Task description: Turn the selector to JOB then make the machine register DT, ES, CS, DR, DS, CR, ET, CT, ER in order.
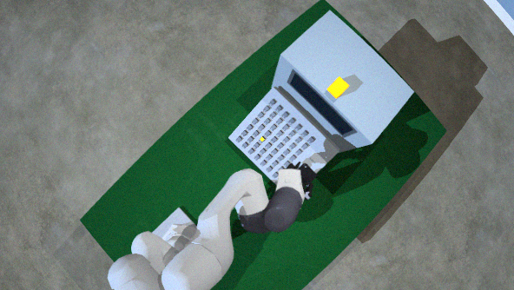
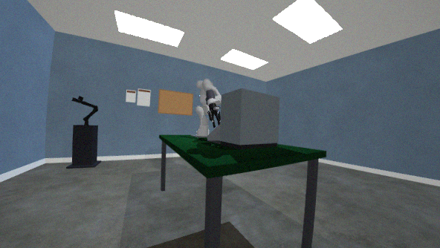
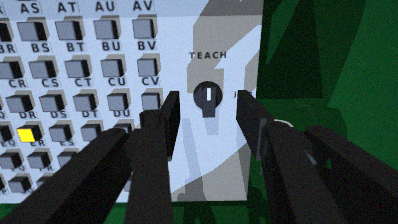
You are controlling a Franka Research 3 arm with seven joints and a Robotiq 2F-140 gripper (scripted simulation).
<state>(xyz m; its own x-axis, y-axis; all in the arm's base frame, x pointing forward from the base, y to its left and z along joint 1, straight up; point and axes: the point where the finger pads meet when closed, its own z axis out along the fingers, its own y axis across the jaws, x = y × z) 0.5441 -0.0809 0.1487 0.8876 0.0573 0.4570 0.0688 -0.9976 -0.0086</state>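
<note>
Right now the round selector knob is 4 cm below my hand and 3 cm ahead of it. Round my hand: key 19 cm to the left, 7 cm below, 2 cm behind; sloping keyboard 11 cm to the left, 9 cm below, 4 cm ahead.
</note>
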